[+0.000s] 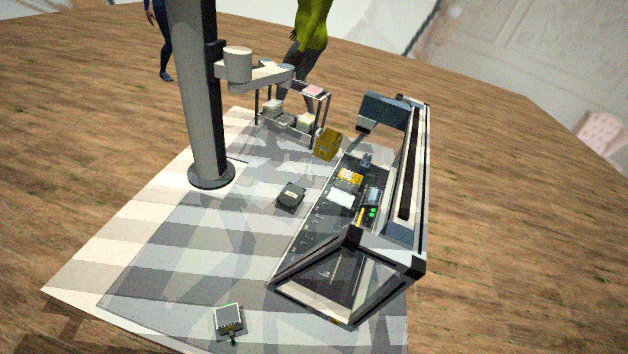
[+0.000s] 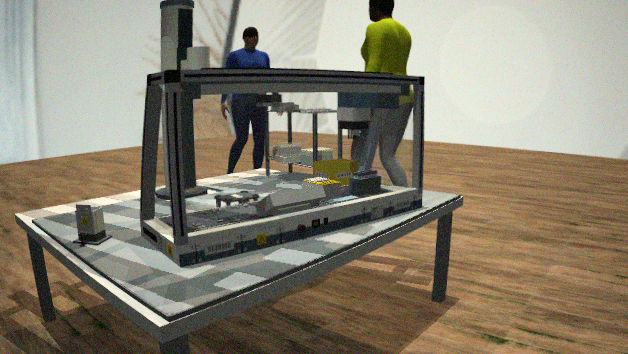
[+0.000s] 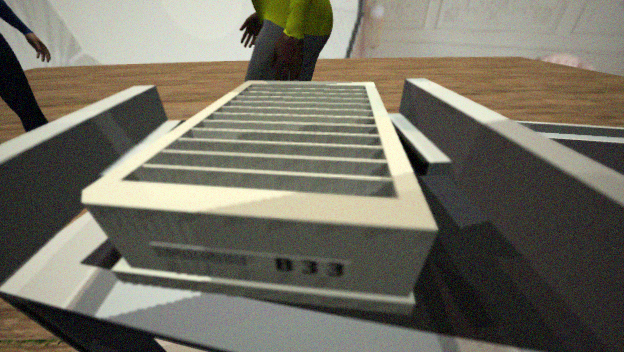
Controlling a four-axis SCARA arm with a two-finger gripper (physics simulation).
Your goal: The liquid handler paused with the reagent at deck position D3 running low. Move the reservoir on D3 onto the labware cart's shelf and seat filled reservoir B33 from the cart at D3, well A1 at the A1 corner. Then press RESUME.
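Places are measured from the arm's base along level axes (x right, y ahead, z up), in millimetres.
Where they show: gripper, between the fingertips: point(image 3: 284, 104); arm's base, origin of its link: point(image 1: 211, 173).
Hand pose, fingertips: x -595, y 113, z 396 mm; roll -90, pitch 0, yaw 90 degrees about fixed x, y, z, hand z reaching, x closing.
Each offset is from my fingertips to the top centre of the thing. "spot": to the spot under its first point.
Reservoir B33 @(dx +7, dy +3, dz -2 mm) point(image 3: 270, 215) point(image 2: 285, 107), a cream box with many open slots and "B33" on its front, sits upright on the tray-like top shelf at the left end of the labware cart @(spot: dx +27, dy +383, dz -153 mm) point(image 1: 328, 112) point(image 2: 315, 137). My gripper point(image 3: 284, 104) is closed around it, with a finger pad against each long side. B33's underside is close to the shelf; whether it touches is unclear. On the liquid handler's deck a white, flat-topped piece @(dx +566, dy +587, dz -318 mm) point(image 1: 341, 198) stands in front of a yellow tip rack @(dx +444, dy +610, dz -268 mm) point(image 1: 350, 176). I cannot read the deck labels, so D3 and its reservoir are uncertain. RESUME is not legible.
A pink-topped plate @(dx +69, dy +271, dz -19 mm) point(image 1: 313, 90) lies on the cart's top shelf; boxes stand on its lower shelf. A yellow waste box point(image 1: 328, 144) point(image 2: 334, 171) stands beside the cart. The handler's frame @(spot: dx +750, dy +790, dz +102 mm) point(image 2: 300, 75) surrounds the deck. A dark block @(dx +632, dy +344, dz -327 mm) point(image 1: 290, 196) and a small screen unit @(dx +1226, dy +308, dz -255 mm) point(image 1: 228, 317) point(image 2: 90, 222) stand on the table.
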